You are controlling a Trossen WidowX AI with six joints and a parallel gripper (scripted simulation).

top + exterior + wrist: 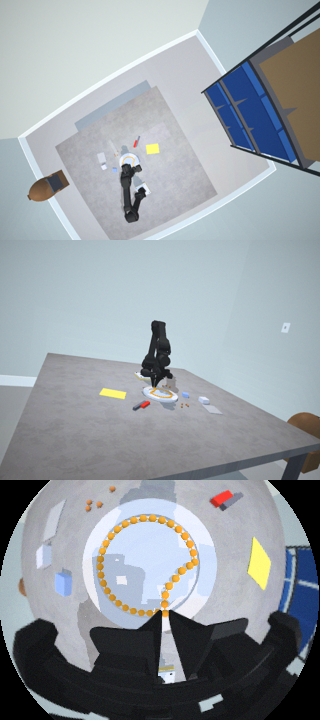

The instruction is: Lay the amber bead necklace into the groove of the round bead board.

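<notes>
The round white bead board lies 6 cm ahead of my gripper tip, 1 cm to the left of it and 1 cm below it. From my gripper tip the other things lie so: yellow sheet (2 cm ahead, 26 cm to the right, 2 cm below); blue block (10 cm ahead, 17 cm to the left, 1 cm below); grey tool (17 cm ahead, 18 cm to the right, 1 cm below).
</notes>
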